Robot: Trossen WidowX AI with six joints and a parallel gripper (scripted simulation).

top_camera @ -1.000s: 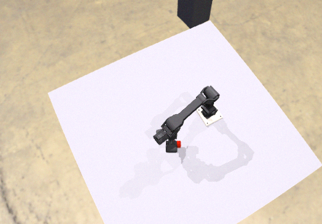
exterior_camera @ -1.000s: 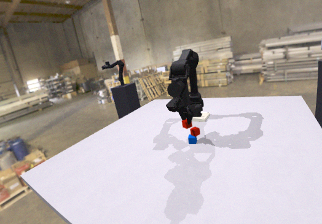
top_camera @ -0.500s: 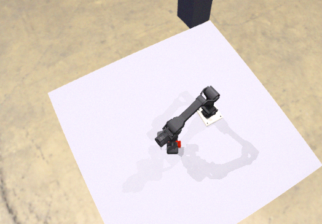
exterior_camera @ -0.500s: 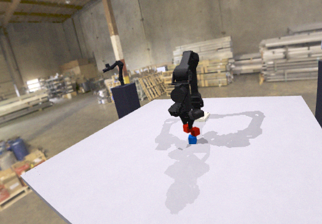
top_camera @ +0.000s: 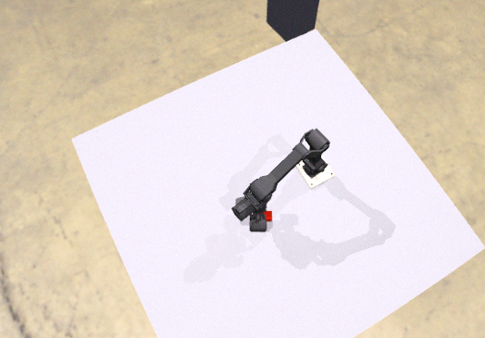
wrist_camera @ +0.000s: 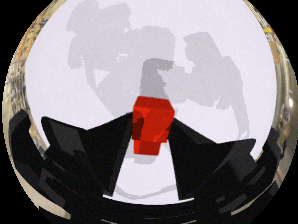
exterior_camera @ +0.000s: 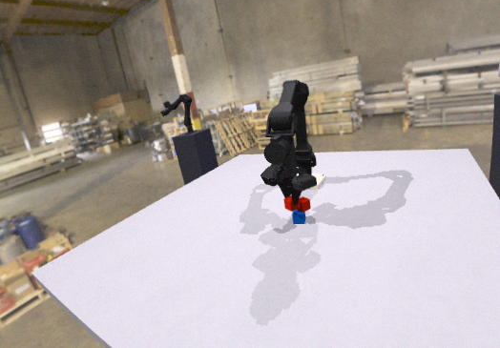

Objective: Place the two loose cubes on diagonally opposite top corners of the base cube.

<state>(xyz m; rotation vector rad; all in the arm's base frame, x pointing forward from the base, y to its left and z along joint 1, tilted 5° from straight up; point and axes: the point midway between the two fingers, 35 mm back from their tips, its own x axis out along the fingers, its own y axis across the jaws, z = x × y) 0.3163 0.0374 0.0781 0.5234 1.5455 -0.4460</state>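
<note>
My gripper tip is now 60 mm above the blue base cube, 20 mm past it and 10 mm to the right of it. The rest, counted from my gripper tip: red cube right at my gripper tip.
</note>
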